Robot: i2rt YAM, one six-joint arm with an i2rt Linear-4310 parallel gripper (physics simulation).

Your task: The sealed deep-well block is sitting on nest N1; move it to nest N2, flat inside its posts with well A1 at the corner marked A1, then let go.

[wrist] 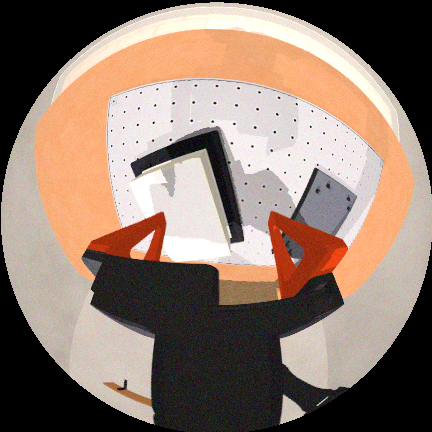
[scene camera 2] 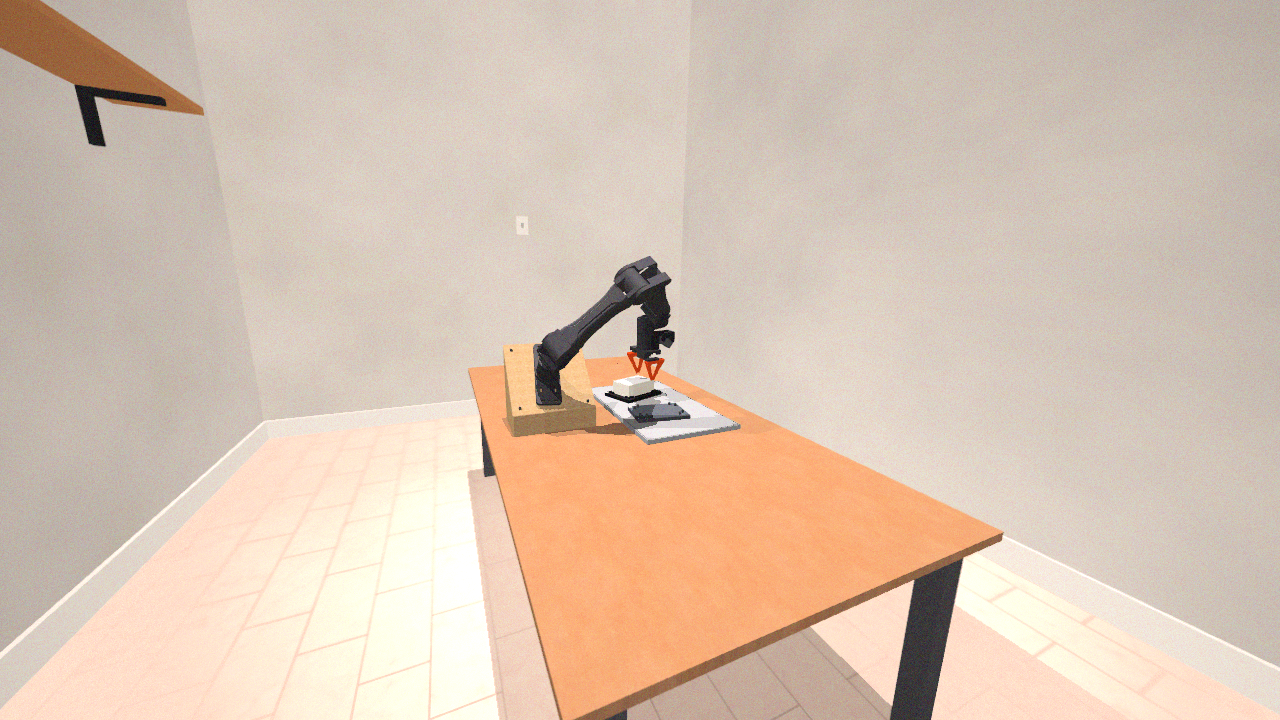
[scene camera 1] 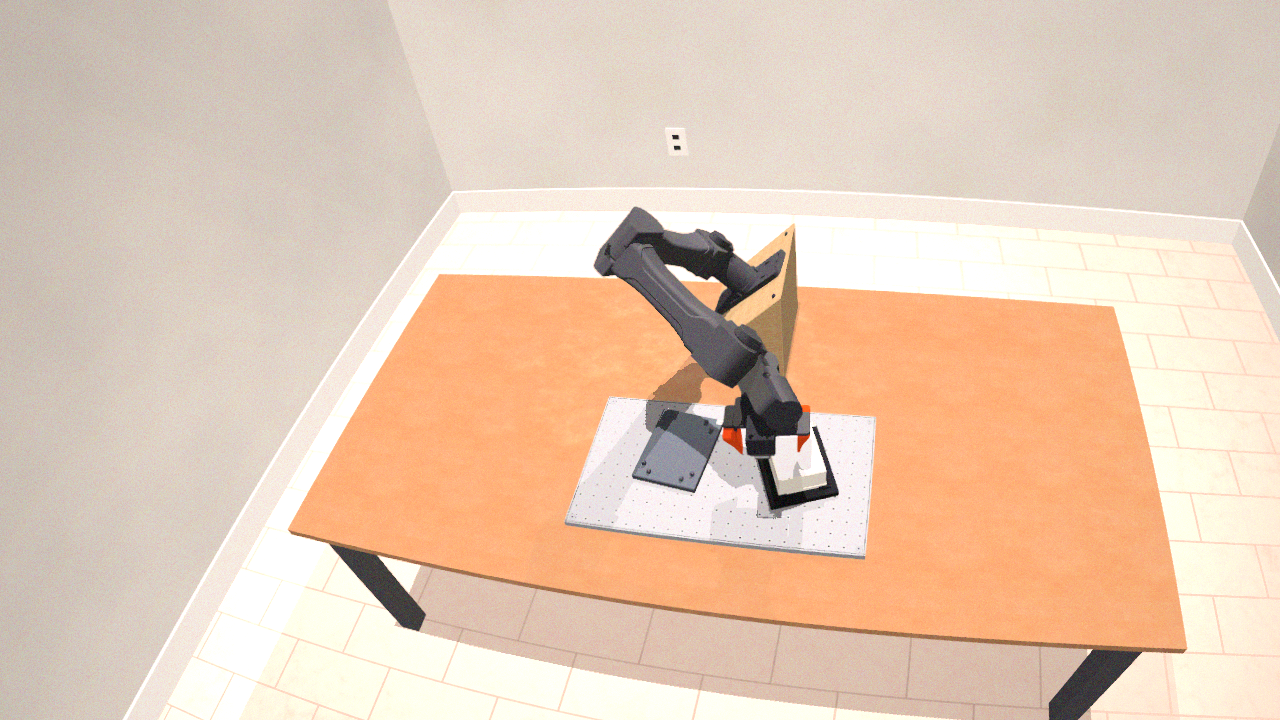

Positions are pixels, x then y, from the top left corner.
Scene:
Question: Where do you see a white block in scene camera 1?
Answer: At 793, 471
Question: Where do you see a dark nest plate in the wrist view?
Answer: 210, 140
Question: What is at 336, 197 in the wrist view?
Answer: A dark nest plate.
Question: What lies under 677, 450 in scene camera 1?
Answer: A dark nest plate.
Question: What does the gripper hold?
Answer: Nothing.

